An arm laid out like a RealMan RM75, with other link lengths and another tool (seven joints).
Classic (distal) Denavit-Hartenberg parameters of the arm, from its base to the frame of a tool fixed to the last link. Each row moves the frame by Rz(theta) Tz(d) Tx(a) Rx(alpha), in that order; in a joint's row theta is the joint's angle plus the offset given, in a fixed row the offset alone. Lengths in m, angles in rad.
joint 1: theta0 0; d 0.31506; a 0; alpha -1.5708
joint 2: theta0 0; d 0; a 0; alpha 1.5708
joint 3: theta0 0; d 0.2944; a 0; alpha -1.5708
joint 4: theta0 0; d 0; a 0; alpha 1.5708
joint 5: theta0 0; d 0.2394; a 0; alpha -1.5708
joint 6: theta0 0; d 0; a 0; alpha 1.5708
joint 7: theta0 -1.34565; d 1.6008; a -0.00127; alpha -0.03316
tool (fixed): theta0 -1.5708; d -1.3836; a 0; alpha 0
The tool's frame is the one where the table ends.
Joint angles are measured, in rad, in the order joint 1, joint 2, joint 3, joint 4, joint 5, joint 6, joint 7. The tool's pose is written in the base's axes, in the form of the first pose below.
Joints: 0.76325, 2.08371, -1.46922, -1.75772, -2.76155, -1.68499, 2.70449
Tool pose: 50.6, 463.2, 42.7, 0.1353, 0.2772, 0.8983, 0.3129
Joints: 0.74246, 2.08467, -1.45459, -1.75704, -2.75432, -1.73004, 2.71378
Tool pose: 68.0, 457.3, 43.0, 0.1498, 0.3032, 0.8919, 0.3002
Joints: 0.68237, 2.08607, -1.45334, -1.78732, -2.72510, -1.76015, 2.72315
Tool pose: 87.6, 443.9, 42.4, 0.1536, 0.3283, 0.8879, 0.2834
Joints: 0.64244, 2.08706, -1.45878, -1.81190, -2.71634, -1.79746, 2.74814
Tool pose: 103.1, 432.4, 42.3, 0.1630, 0.3526, 0.8800, 0.2735
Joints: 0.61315, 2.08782, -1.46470, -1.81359, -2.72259, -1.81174, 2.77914
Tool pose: 118.4, 427.5, 41.9, 0.1706, 0.3789, 0.8682, 0.2713
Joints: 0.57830, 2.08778, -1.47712, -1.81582, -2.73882, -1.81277, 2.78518
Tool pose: 134.4, 423.1, 41.5, 0.1811, 0.3926, 0.8593, 0.2734
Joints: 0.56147, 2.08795, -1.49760, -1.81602, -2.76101, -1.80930, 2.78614
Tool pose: 142.6, 420.8, 39.5, 0.1920, 0.3936, 0.8549, 0.2783
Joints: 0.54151, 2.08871, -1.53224, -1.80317, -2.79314, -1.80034, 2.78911
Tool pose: 154.9, 417.9, 33.8, 0.2104, 0.3948, 0.8486, 0.2825
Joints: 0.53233, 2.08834, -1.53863, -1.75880, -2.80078, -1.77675, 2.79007
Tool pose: 168.6, 419.9, 27.9, 0.2191, 0.4062, 0.8420, 0.2792
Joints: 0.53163, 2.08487, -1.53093, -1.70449, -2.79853, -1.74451, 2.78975
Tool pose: 181.2, 425.4, 24.0, 0.2215, 0.4195, 0.8358, 0.2764
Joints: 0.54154, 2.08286, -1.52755, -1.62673, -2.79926, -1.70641, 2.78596
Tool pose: 195.4, 431.8, 15.8, 0.2293, 0.4312, 0.8297, 0.2704
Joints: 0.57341, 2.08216, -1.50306, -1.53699, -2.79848, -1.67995, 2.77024
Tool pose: 206.2, 440.8, 9.5, 0.2370, 0.4413, 0.8249, 0.2619
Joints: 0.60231, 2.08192, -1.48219, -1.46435, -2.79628, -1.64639, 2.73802
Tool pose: 211.2, 449.7, 3.9, 0.2400, 0.4388, 0.8273, 0.2559
